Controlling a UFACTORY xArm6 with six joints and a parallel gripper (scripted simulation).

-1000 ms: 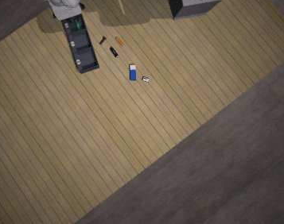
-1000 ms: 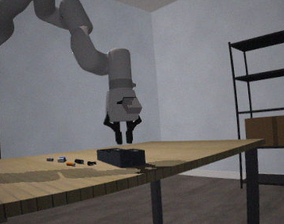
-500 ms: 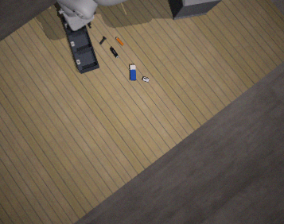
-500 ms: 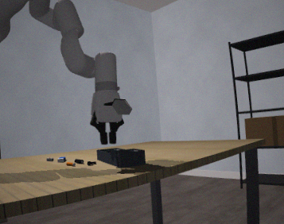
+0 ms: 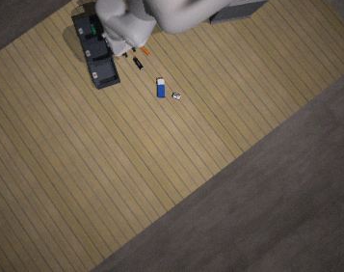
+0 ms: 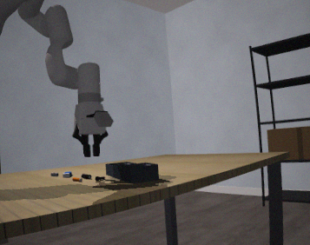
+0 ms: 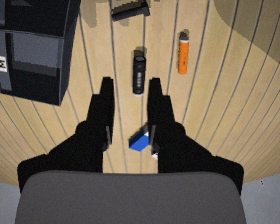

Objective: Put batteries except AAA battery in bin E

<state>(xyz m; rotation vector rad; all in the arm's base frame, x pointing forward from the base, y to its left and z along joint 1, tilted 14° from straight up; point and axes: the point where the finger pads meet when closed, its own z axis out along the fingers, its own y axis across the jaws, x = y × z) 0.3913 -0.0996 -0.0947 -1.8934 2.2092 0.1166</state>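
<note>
Now: hand 3 cm to the right of the black cylindrical battery and 9 cm above it. Also, from my hand: orange battery (6 cm behind, 1 cm to the left, 9 cm below); dark bin (7 cm ahead, 9 cm to the right, 7 cm below); green battery (3 cm ahead, 17 cm to the right, 8 cm below).
</note>
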